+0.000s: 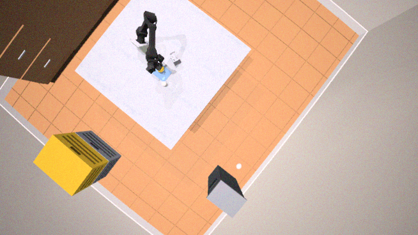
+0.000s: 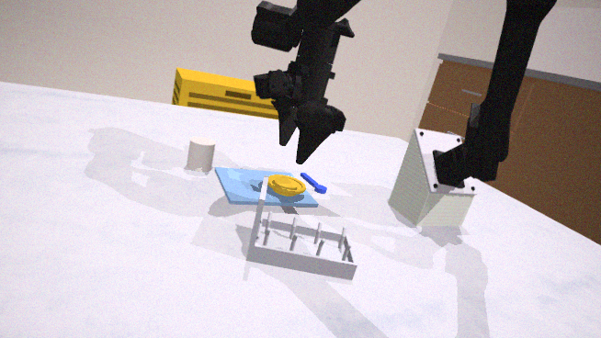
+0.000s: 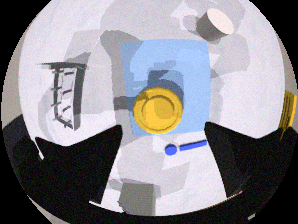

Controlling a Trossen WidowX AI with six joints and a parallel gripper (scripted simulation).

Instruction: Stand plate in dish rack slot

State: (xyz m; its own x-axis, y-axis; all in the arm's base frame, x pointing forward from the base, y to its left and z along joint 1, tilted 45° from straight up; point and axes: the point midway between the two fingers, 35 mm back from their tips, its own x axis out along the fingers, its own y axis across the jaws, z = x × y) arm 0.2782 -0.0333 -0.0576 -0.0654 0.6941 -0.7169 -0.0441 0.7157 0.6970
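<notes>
My gripper tip is 50 mm above the yellow plate. From my gripper tip the other things lie so: grey dish rack: 30 mm ahead, 180 mm to the left, 50 mm below; then blue spoon: 80 mm behind, 40 mm to the right, 70 mm below; then white cup: 130 mm ahead, 80 mm to the right, 50 mm below.
</notes>
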